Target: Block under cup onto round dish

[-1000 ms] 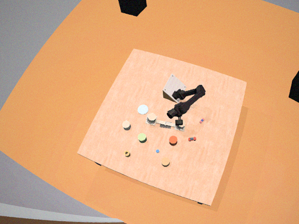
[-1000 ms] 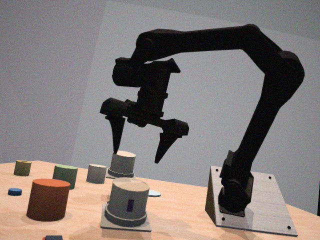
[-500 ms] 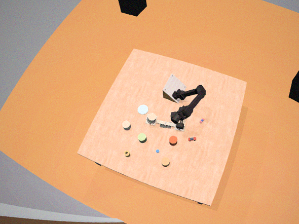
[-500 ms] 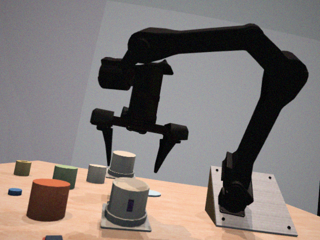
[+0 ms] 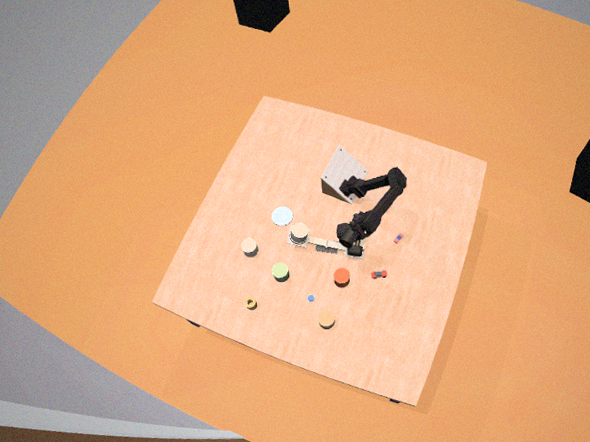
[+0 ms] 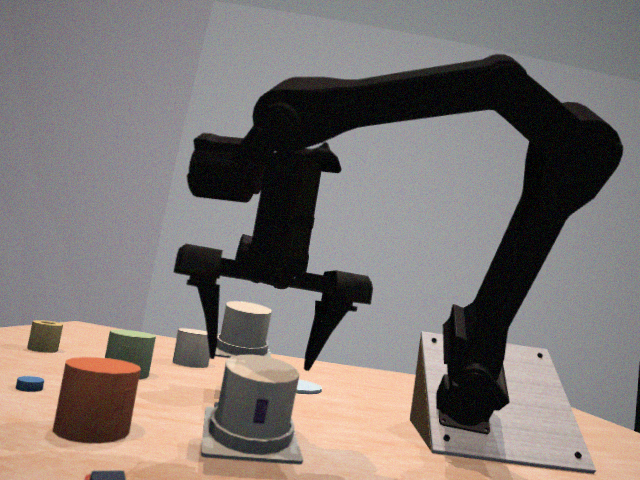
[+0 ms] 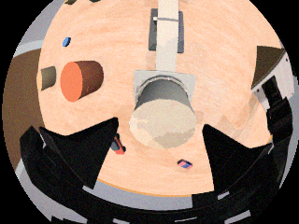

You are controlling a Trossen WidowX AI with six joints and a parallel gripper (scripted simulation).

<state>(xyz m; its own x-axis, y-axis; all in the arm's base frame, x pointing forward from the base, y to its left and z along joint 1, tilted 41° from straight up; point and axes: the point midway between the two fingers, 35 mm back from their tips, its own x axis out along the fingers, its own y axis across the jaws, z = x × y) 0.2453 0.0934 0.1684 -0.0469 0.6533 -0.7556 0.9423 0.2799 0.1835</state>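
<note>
Right now the pale-green block is 5 cm below my gripper tip. Round my gripper tip: small balance 13 cm to the right, 7 cm below, 5 cm ahead; red toy car 15 cm to the left, 8 cm below, 6 cm ahead; red-orange cylinder 14 cm ahead, 6 cm below, 1 cm to the left.
</note>
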